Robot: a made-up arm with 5 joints.
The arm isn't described. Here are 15 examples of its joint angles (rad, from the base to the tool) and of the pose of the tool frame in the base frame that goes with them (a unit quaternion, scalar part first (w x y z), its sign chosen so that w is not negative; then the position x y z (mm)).
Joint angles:
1: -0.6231 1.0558 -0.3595 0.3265 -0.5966
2: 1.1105 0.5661 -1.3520 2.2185 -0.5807
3: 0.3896 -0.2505 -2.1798 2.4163 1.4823
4: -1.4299 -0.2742 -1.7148 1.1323 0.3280
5: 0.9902 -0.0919 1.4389 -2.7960 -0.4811
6: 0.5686 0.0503 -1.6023 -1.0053 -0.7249
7: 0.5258 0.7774 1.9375 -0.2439 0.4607
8: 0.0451 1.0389 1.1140 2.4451 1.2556
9: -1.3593 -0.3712 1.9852 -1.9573 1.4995
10: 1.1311 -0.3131 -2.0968 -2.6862 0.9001
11: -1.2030 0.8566 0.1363 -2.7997 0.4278
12: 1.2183 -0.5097 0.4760 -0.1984 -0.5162
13: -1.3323 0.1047 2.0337 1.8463 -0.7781
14: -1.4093 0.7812 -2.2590 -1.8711 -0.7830
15: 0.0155 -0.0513 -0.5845 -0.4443 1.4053
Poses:
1: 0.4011 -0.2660 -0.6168 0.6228 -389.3 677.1 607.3
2: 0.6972 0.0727 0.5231 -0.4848 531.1 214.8 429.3
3: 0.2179 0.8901 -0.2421 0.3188 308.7 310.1 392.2
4: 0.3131 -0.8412 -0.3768 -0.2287 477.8 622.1 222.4
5: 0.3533 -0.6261 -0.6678 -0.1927 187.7 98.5 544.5
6: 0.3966 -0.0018 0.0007 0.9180 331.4 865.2 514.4
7: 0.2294 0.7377 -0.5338 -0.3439 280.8 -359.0 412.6
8: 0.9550 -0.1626 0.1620 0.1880 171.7 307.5 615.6
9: 0.0559 0.6957 -0.4586 -0.5500 57.2 -143.8 488.6
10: 0.3635 0.6595 -0.5566 0.3510 220.4 430.8 633.1
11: 0.8988 -0.2816 0.2643 -0.2072 -65.8 188.9 177.5
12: 0.7079 0.6469 -0.1782 -0.2203 720.4 -179.8 214.5
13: 0.2775 0.5537 0.4282 0.6580 218.5 398.8 599.5
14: 0.2120 0.8100 -0.4574 -0.2994 403.4 430.2 59.0
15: 0.7163 -0.2794 -0.6247 -0.1368 392.1 806.3 888.5
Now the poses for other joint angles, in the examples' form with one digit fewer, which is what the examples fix.
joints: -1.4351 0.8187 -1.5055 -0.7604 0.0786
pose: 0.316 0.741 0.494 -0.328 147 745 -129
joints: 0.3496 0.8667 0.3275 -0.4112 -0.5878
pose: 0.404 0.083 -0.785 0.462 -48 194 1095
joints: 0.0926 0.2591 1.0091 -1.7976 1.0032
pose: 0.030 0.327 -0.812 -0.483 -62 -18 771
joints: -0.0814 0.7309 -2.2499 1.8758 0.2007
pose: 0.458 -0.572 -0.089 -0.675 433 376 601
